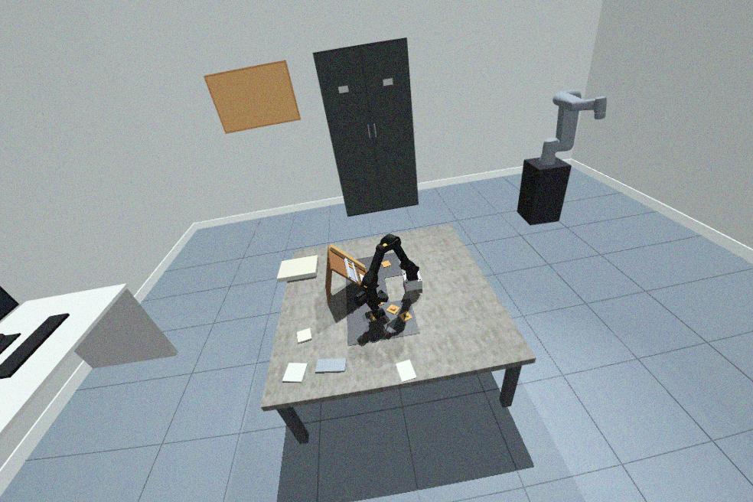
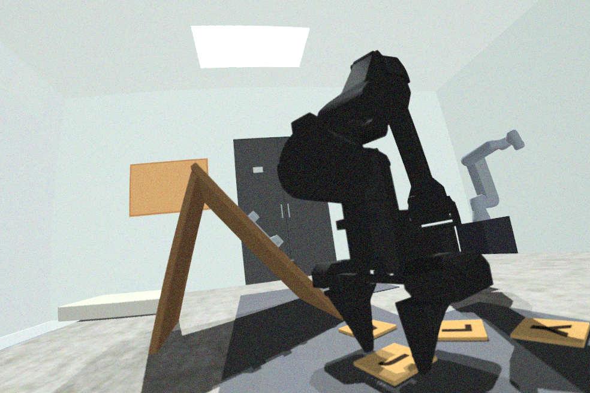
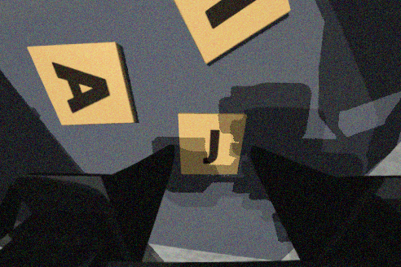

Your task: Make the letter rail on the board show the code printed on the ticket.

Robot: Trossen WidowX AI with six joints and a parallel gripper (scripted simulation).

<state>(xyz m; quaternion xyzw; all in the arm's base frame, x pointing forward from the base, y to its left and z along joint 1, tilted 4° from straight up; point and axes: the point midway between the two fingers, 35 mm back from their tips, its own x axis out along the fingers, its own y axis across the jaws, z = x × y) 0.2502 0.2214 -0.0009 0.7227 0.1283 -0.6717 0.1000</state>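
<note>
The j tile lies right at my gripper tip. Also, from my gripper tip: letter tile 10 cm behind, 3 cm to the right; then dark mat 5 cm behind, 21 cm to the right, 1 cm below; then y tile 17 cm behind, 4 cm to the left.
</note>
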